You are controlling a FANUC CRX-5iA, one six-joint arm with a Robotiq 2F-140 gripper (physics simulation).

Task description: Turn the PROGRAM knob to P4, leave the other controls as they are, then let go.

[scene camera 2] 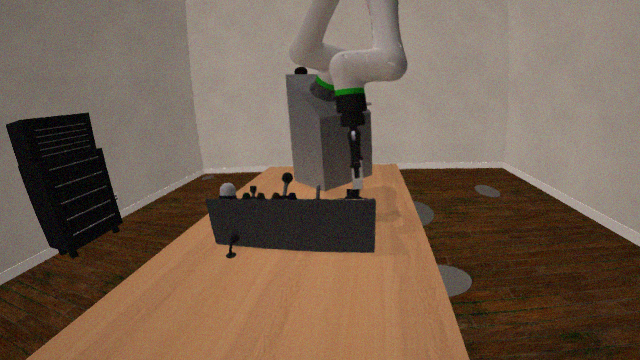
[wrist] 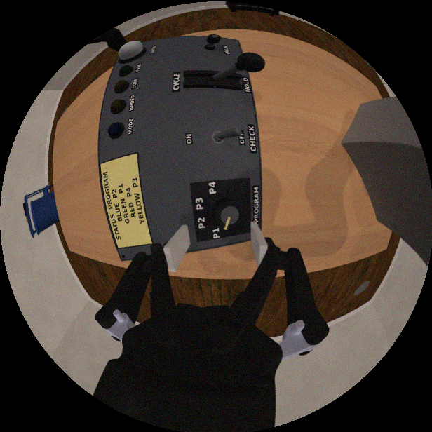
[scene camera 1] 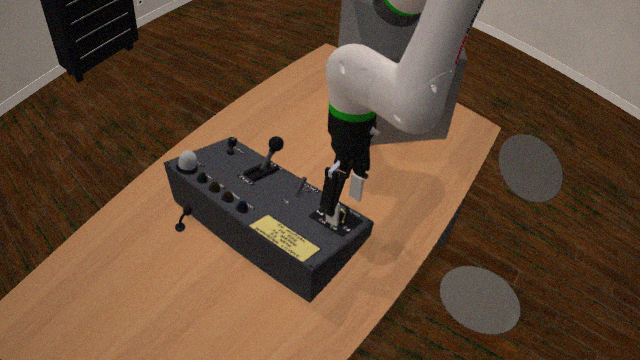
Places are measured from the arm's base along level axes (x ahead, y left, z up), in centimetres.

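Pixels of known places: gripper, fingertip midpoint: (scene camera 2: pixel 358 184) (scene camera 1: pixel 343 210); arm's base, origin of the base link: (scene camera 2: pixel 323 92) (scene camera 1: pixel 396 6).
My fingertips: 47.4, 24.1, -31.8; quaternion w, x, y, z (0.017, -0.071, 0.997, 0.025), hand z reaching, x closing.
Ahead of a thing's pixels: the offset from my fingertips to its middle, as dx, dy, dz. Level surfaces: height alone.
The PROGRAM knob {-0.8, -2.0, -3.2} (wrist: pixel 230 215) (scene camera 2: pixel 353 193) is a dark round knob with a grey top on a black plate at the console's near right end. Its yellow pointer {-0.7, -2.0, -3.5} (wrist: pixel 227 223) (scene camera 1: pixel 342 216) points down-left, towards the P1 label (wrist: pixel 216 233); the P4 label (wrist: pixel 212 187) is on the far side of the plate. My gripper (scene camera 1: pixel 344 202) (scene camera 2: pixel 357 181) (wrist: pixel 218 233) is partly open and empty, pointing down over the knob's end of the console. In the wrist view its pale pads stand apart, left and right of the knob. Pad contact with the knob cannot be told.
The dark console {+8.2, -19.0, -5.6} (scene camera 1: pixel 250 240) (scene camera 2: pixel 295 225) (wrist: pixel 165 115) stands on the wooden table {dz -13.8} (scene camera 1: pixel 125 300). Beyond the knob are the CHECK toggle (wrist: pixel 227 135), CYCLE lever (wrist: pixel 251 62), several coloured lamps or buttons, and a white dome (wrist: pixel 132 51). A yellow note (wrist: pixel 126 200) lies on the panel.
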